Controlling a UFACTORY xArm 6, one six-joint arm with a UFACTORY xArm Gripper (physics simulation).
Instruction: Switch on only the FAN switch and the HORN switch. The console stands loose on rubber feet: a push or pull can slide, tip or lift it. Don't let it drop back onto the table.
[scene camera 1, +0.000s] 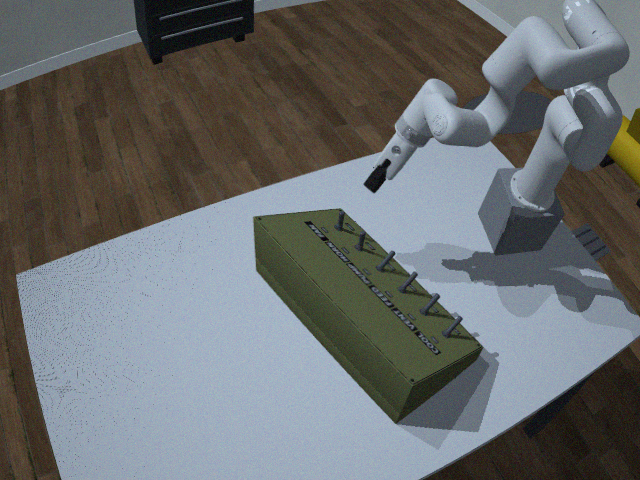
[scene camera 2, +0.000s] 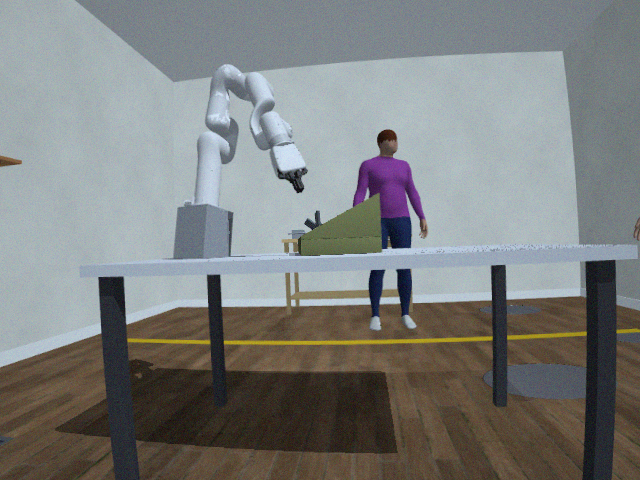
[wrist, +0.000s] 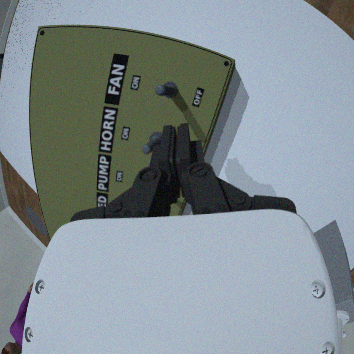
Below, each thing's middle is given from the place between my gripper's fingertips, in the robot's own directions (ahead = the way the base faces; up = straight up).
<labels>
My gripper is now 16 cm to the right of the olive console (scene camera 1: 400, 345), 13 cm above it and 12 cm short of it.
</labels>
